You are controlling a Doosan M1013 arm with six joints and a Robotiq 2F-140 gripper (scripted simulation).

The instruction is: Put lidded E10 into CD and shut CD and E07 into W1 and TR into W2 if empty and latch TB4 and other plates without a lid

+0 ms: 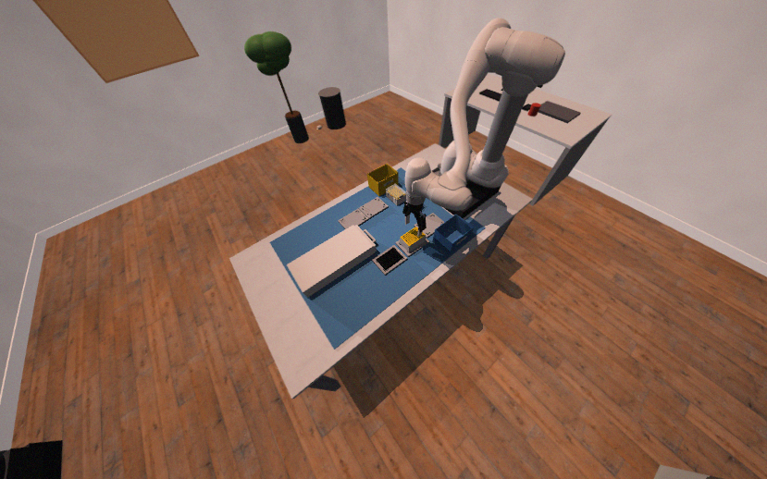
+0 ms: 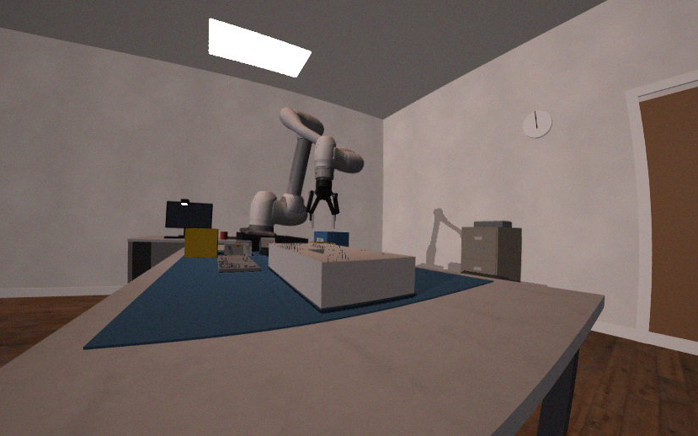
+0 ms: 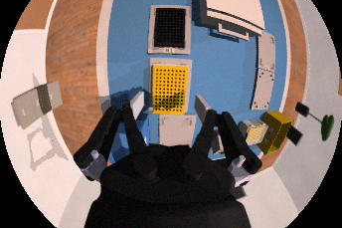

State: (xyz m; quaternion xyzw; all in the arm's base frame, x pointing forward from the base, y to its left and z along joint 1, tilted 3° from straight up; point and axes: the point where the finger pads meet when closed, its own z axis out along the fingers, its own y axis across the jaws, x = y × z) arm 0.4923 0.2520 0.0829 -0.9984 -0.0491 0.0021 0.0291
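My hand is 110 mm above the yellow-topped tip rack, 10 mm to the left of it and 10 mm past it. Round my hand: cooler drawer: 360 mm ahead, 140 mm to the right, 130 mm below; blue bin W2: 200 mm behind, 120 mm below, 110 mm to the left; black plate: 180 mm ahead, 140 mm below, 30 mm to the left.
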